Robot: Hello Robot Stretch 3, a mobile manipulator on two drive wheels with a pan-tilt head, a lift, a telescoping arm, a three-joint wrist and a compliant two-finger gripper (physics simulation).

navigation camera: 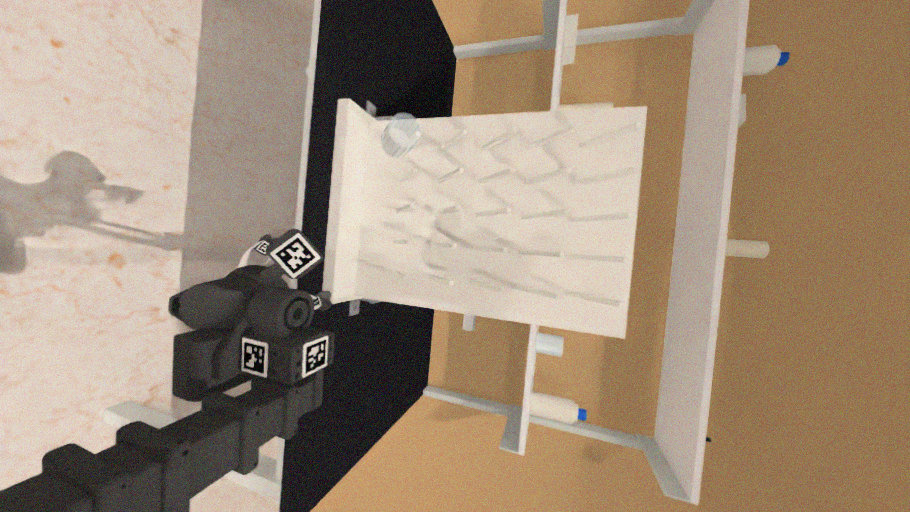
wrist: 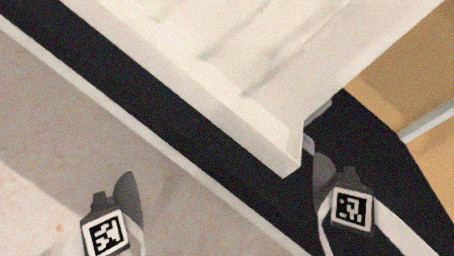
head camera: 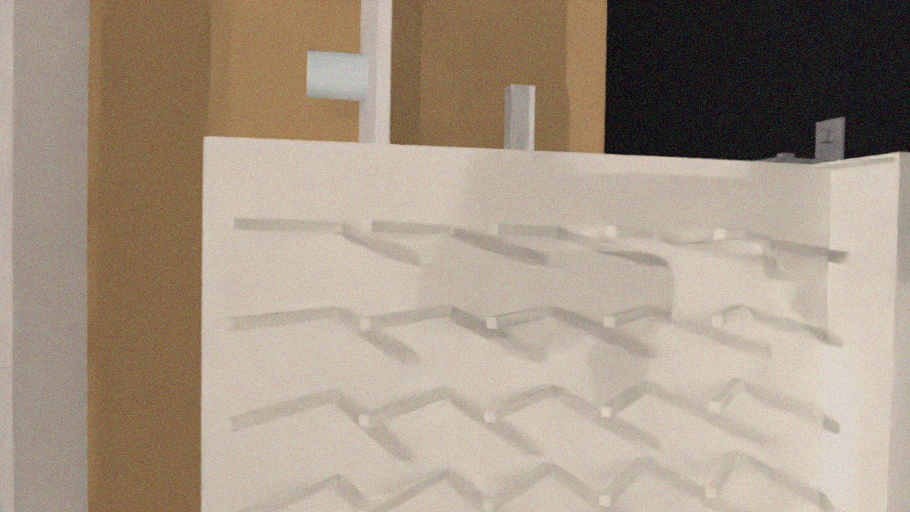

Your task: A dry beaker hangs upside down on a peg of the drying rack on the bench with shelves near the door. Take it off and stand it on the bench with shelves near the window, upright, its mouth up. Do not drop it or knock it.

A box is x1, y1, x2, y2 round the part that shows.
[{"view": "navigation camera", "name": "clear beaker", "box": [380, 112, 421, 158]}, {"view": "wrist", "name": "my gripper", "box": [58, 152, 438, 255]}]
